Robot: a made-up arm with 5 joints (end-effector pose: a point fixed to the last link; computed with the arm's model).
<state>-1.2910 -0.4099 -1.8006 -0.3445 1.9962</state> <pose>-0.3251 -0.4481 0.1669 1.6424 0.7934 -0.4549</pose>
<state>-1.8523 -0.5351 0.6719 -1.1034 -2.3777</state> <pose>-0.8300 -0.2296 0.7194 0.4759 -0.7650 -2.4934</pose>
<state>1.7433 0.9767 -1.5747 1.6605 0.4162</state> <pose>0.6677 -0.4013 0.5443 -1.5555 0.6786 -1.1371</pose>
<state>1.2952 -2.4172 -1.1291 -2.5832 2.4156</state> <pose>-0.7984 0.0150 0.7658 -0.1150 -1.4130 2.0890</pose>
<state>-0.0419 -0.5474 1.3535 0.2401 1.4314</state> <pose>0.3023 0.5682 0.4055 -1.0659 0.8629 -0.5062</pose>
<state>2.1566 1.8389 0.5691 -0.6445 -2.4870</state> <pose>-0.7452 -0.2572 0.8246 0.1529 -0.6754 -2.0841</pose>
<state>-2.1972 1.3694 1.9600 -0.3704 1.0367</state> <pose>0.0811 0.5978 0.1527 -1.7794 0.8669 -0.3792</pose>
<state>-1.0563 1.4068 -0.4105 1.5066 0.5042</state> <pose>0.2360 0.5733 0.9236 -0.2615 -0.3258 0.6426</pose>
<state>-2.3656 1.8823 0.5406 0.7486 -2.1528</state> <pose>-0.0782 0.5423 0.8916 -0.7311 -0.2766 -2.8003</pose>
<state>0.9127 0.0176 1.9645 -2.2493 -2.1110</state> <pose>0.6740 -0.0058 -0.0771 0.7835 1.8740 -0.6904</pose>
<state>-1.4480 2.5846 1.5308 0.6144 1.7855</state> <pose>0.4994 -0.3698 0.2994 -0.0318 1.8462 -1.7572</pose>
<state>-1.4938 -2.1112 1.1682 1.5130 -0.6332</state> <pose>-0.1774 -0.7598 0.6014 0.7869 -0.8803 -0.4695</pose>
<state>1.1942 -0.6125 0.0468 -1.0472 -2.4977</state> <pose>0.5282 0.5381 0.8865 0.0411 0.0254 0.8686</pose>
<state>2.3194 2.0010 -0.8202 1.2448 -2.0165</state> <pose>-0.2502 -0.5369 0.6445 0.5187 0.6834 -0.9968</pose>
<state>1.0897 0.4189 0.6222 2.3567 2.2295</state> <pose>0.5397 -0.5765 0.6110 0.4911 0.4602 -1.3336</pose>
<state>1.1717 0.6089 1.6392 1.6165 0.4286</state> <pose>0.5049 -0.6656 0.1925 1.6524 0.1434 -0.4523</pose>
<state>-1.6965 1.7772 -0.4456 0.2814 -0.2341</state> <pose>0.0516 0.5849 0.9233 -0.1319 -0.4293 0.4275</pose>
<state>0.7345 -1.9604 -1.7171 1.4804 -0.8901</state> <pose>-0.6879 -0.2214 0.2659 1.1794 1.8308 -1.8320</pose>
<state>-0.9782 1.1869 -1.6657 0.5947 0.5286</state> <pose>-0.3538 0.5757 0.5671 -0.2283 -1.6511 -0.1080</pose>
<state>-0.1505 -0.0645 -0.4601 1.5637 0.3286</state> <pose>-0.1592 0.6087 0.9056 -0.2453 -0.4384 1.4225</pose>
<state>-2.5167 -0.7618 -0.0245 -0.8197 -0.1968</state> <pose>-0.1702 -0.4568 0.8944 0.0311 0.0124 2.6554</pose>
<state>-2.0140 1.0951 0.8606 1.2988 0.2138</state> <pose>-0.1707 0.8089 0.5930 0.0841 1.0099 1.8603</pose>
